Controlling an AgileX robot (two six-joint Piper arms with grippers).
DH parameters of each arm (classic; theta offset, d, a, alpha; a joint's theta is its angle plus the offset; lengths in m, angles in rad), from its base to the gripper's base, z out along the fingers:
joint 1: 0 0.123 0 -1.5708
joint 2: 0.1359 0 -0.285 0
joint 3: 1.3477 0 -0.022 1.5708
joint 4: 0 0.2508 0 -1.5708
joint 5: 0 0 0.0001 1.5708
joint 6: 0 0.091 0 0
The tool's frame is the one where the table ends.
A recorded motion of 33 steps. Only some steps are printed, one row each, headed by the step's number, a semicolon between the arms.
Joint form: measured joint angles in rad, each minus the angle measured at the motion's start. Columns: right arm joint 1, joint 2, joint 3, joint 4, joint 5, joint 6; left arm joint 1, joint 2, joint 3, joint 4, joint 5, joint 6.
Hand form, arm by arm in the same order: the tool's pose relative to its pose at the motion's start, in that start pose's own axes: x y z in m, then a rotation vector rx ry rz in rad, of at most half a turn. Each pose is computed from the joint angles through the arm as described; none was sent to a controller.
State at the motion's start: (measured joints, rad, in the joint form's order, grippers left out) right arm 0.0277 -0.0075 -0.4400 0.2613 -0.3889 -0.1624; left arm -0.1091 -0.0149 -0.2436 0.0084 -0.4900 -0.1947
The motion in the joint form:
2: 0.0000 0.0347 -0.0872 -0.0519 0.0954 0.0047; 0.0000 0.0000 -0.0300 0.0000 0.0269 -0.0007
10: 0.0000 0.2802 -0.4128 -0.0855 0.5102 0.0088; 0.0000 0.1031 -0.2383 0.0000 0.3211 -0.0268
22: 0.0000 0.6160 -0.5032 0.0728 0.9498 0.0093; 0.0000 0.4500 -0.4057 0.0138 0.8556 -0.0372
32: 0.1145 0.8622 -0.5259 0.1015 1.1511 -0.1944; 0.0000 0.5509 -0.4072 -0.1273 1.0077 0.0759
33: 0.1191 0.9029 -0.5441 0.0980 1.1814 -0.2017; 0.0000 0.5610 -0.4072 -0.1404 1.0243 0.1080
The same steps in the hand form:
2: -0.0138 0.0057 0.0119 -0.0356 0.0391 -0.0401; -0.0072 -0.0013 0.0029 0.0004 -0.0031 -0.0006
10: -0.0289 0.0206 0.0740 -0.0994 0.3693 -0.0725; -0.0305 -0.0054 0.0344 -0.0395 0.1817 -0.0264
22: 0.0677 0.0306 0.1118 -0.1384 1.0485 0.0873; 0.0323 0.0075 0.0786 -0.1889 0.8798 -0.0205
32: 0.1409 0.0497 0.1128 -0.4119 1.4427 -0.0038; 0.0632 0.0072 0.0759 -0.1858 1.1340 -0.0670
33: 0.1497 0.0515 0.1152 -0.4310 1.4925 -0.0093; 0.0662 0.0070 0.0753 -0.1715 1.1625 -0.0533

